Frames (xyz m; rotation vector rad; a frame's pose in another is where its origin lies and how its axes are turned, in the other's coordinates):
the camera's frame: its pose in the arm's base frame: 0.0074 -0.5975 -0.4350 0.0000 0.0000 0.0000
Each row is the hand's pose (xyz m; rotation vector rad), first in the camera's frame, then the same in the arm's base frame.
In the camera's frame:
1: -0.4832 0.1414 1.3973 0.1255 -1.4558 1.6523
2: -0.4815 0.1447 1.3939 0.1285 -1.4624 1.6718
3: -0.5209 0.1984 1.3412 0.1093 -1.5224 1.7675
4: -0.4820 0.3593 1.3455 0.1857 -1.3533 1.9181
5: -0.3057 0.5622 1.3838 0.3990 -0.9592 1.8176
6: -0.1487 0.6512 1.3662 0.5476 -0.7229 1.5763
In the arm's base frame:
1: -0.4758 -0.4561 0.9623 0.1255 -1.4558 1.6523
2: -0.4741 -0.4528 0.9589 0.1285 -1.4624 1.6718
3: -0.5135 -0.3991 0.9062 0.1093 -1.5224 1.7675
4: -0.4746 -0.2382 0.9105 0.1857 -1.3533 1.9181
5: -0.2983 -0.0353 0.9488 0.3990 -0.9592 1.8176
6: -0.1413 0.0537 0.9312 0.5476 -0.7229 1.5763

